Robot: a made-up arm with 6 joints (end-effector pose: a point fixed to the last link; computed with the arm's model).
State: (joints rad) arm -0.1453 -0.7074 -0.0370 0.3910 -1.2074 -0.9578
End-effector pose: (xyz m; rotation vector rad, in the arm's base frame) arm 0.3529 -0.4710 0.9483 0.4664 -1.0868 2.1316
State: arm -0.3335 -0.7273 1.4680 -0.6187 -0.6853 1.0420
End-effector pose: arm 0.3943 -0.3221 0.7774 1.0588 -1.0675 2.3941
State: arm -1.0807 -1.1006 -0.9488 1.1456 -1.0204 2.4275
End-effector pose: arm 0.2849 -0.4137 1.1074 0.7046 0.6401 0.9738
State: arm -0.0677 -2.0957 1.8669 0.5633 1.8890 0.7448
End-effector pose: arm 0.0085 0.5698 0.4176 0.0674 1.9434 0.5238
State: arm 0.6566 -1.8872 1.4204 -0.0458 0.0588 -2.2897
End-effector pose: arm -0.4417 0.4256 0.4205 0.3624 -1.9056 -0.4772
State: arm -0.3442 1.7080 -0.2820 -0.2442 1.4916 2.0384
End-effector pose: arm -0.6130 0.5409 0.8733 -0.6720 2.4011 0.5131
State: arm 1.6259 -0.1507 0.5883 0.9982 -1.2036 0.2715
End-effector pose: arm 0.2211 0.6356 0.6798 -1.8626 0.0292 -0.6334
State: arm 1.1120 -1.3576 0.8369 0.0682 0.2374 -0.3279
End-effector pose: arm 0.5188 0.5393 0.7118 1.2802 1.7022 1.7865
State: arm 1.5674 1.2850 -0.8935 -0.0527 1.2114 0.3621
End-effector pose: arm 0.7428 -0.2721 0.9239 -2.2454 -0.1644 -0.7173
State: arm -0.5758 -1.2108 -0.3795 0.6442 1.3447 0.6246
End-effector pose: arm 0.0815 -0.6043 0.7151 1.8983 -0.5285 -1.3016
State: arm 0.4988 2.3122 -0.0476 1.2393 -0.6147 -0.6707
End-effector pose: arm -0.4932 -0.6003 1.1535 1.1578 0.2943 -1.3947
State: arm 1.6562 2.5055 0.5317 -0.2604 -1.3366 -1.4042
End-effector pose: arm 0.1991 -0.2610 0.3899 -1.0704 -2.3776 -0.2785
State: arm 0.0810 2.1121 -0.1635 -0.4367 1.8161 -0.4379
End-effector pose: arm -0.6573 -0.6096 0.7144 0.9765 -1.6317 2.2074
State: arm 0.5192 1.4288 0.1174 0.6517 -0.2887 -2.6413
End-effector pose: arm -0.7843 -0.1807 1.1780 -1.8805 0.1126 1.6504
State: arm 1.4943 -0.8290 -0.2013 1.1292 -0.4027 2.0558
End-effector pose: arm -0.0970 0.2154 1.0291 1.6861 -0.4200 -1.1260
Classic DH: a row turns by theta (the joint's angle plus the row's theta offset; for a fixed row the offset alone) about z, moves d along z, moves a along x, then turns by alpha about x. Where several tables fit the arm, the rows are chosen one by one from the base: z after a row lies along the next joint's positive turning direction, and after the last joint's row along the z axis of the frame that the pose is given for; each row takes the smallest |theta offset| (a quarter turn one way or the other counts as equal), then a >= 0, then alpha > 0; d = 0 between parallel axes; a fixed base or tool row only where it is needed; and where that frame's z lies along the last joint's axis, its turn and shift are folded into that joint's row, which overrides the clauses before.
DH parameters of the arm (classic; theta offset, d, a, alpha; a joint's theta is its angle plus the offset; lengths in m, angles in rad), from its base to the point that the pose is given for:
base (fixed): 0.7023 0 0.1362 0
joint 1: -0.7023 0.821 -0.145 1.5708
joint 2: 1.5708 0.162 0.177 -1.5708
joint 3: -1.2809 -0.2241 -0.0779 -1.8245
joint 4: -1.4961 0.3671 -0.093 1.2904
joint 5: 1.489 -0.1145 -0.0102 -1.703
joint 6: -0.0273 -0.2392 -0.1767 -1.3145
tool (fixed): 0.7243 0.448 0 0

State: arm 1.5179 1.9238 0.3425 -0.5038 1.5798 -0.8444
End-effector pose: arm 0.4116 -0.9581 0.8814 -1.4044 0.9727 -2.1710
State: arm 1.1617 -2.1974 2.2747 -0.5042 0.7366 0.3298
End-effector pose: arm 0.0137 0.1424 0.8459 -0.4621 -2.0078 -2.0017
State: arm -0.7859 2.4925 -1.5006 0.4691 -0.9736 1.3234
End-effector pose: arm -0.5189 0.7371 0.7843 -1.1148 -0.3456 -0.4695
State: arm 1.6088 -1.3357 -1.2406 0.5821 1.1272 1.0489
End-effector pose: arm 0.6238 0.0852 0.7885 1.3187 0.3745 -0.5939
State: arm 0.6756 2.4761 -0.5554 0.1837 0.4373 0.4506
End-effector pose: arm 0.1304 -0.4570 0.8080 -0.3170 0.8046 -0.9406
